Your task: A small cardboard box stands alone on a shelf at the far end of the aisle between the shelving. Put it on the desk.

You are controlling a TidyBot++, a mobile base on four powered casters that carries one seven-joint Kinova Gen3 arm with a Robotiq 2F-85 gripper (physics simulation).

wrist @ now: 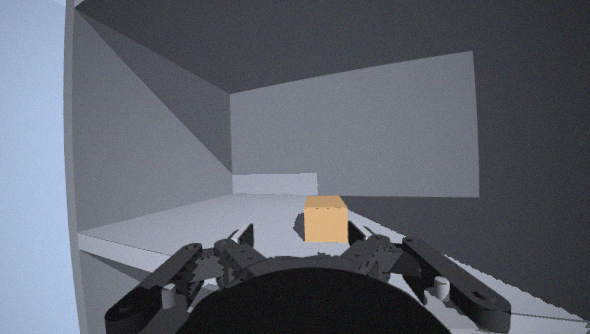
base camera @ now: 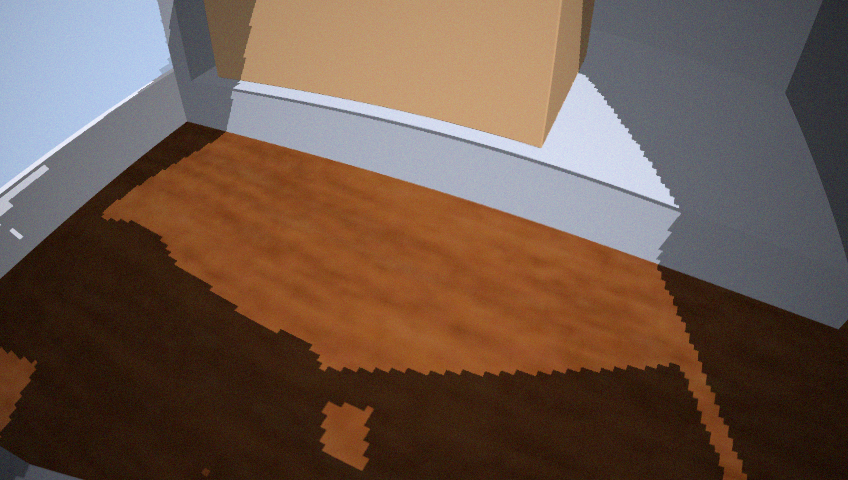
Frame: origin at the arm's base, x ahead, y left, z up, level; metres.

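Where they show: gripper, fingertip midpoint: (wrist: pixel 300 232).
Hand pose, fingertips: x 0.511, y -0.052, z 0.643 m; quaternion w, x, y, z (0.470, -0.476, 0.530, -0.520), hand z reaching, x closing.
Observation:
After its pixels a point has its place.
The small cardboard box (wrist: pixel 326 225) @(z 0.618, x 0.591, y -0.098 m) stands upright on the pale grey shelf (wrist: pixel 200 212) @(z 0.594, x 0.801, y 0.167 m) in the wrist view. My gripper (wrist: pixel 300 232) @(z 0.643, x 0.511, y -0.052 m) is open and empty, with its fingers reaching toward the box. The box shows in the right part of the gap between the fingertips, close beside the right fingertip in the picture. How far it stands beyond the tips is hard to tell. The desk does not show in either view.
A grey side panel (wrist: pixel 150 150) @(z 0.755, x 0.813, y 0.292 m) bounds the shelf bay on the left, with a back panel (wrist: pixel 360 135) @(z 0.796, x 0.899, y -0.308 m) behind and a dark board above. In the base camera view, a large cardboard box (base camera: pixel 392 53) @(z -0.251, x 0.579, y 0.046 m) stands on the bottom shelf (base camera: pixel 440 172) @(z -0.371, x 0.535, y -0.006 m) above the wooden floor (base camera: pixel 416 285) @(z -0.397, x 0.402, y 0.013 m).

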